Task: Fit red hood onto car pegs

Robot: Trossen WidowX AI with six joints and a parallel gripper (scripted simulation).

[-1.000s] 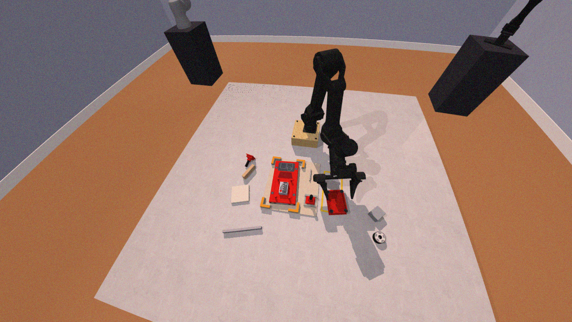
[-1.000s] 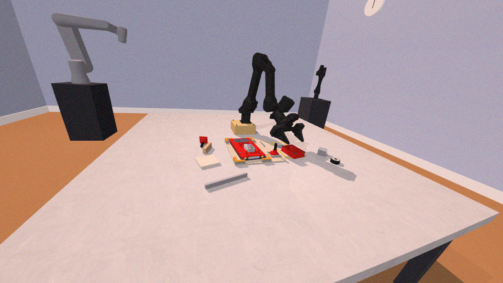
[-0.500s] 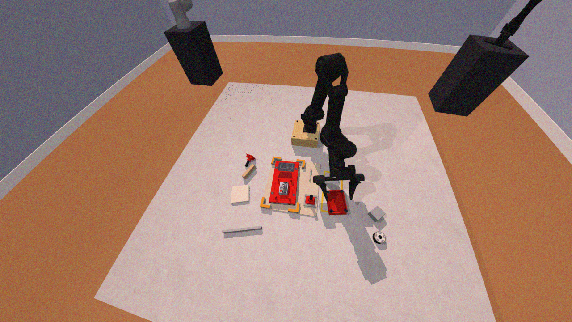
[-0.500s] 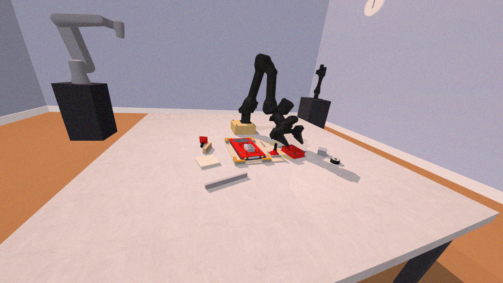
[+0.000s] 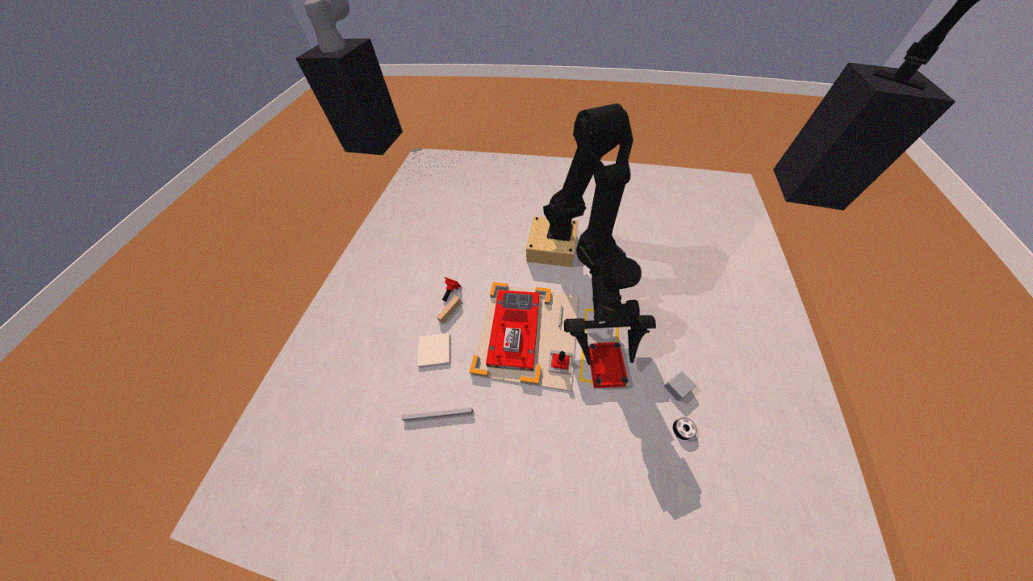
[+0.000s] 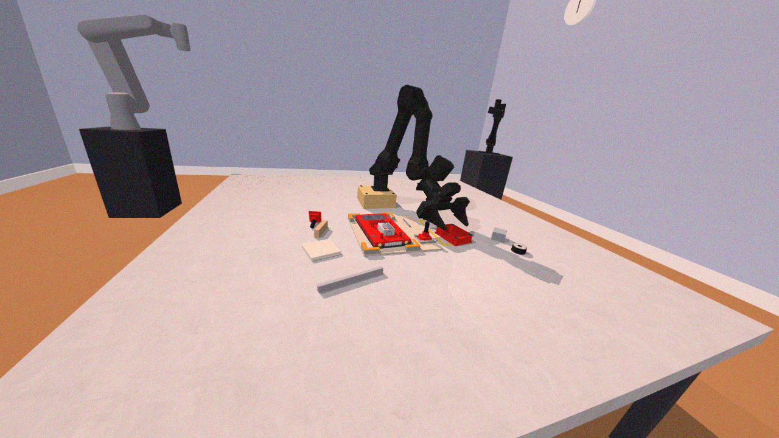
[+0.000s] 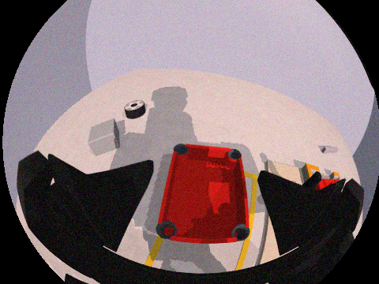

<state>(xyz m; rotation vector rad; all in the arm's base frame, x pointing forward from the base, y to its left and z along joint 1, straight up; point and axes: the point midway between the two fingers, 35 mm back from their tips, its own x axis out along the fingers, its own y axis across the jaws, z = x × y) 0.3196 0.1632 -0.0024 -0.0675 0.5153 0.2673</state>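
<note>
Right now the red hood is 3 cm below my gripper tip and 1 cm behind it. From my gripper tip the other things lie so: grey block 15 cm to the left, 2 cm below, 1 cm ahead; then black-and-white wheel 16 cm to the left, 9 cm ahead, 3 cm below; then grey engine block 22 cm to the right, 1 cm below, 1 cm behind.
</note>
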